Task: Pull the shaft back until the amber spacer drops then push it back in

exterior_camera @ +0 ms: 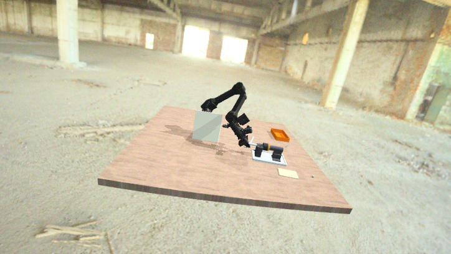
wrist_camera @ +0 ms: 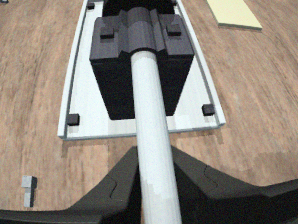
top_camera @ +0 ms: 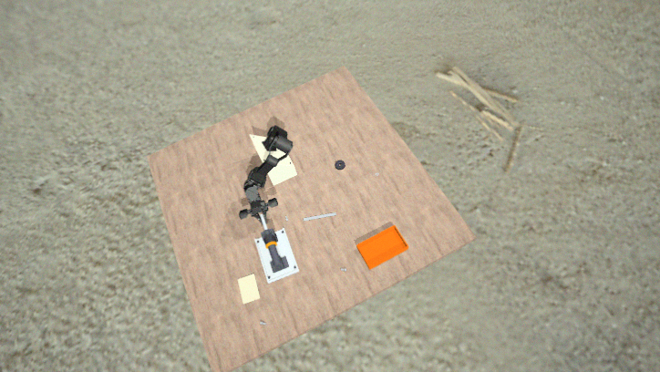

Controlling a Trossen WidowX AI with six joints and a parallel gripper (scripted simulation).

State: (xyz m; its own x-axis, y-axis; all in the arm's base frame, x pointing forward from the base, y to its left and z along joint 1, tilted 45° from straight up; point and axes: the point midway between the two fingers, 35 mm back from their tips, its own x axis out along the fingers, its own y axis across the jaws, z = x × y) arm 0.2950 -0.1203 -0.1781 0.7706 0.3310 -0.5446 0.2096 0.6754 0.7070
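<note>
Right now the shaft is 40 mm ahead of my gripper tip, 10 mm to the right of it and 20 mm above it. Also, from my gripper tip: amber spacer 120 mm ahead, 20 mm to the right, 20 mm above; dark spacer 90 mm ahead, 20 mm to the right, 20 mm above; grey rod 90 mm ahead, 240 mm to the left, 50 mm below.
</note>
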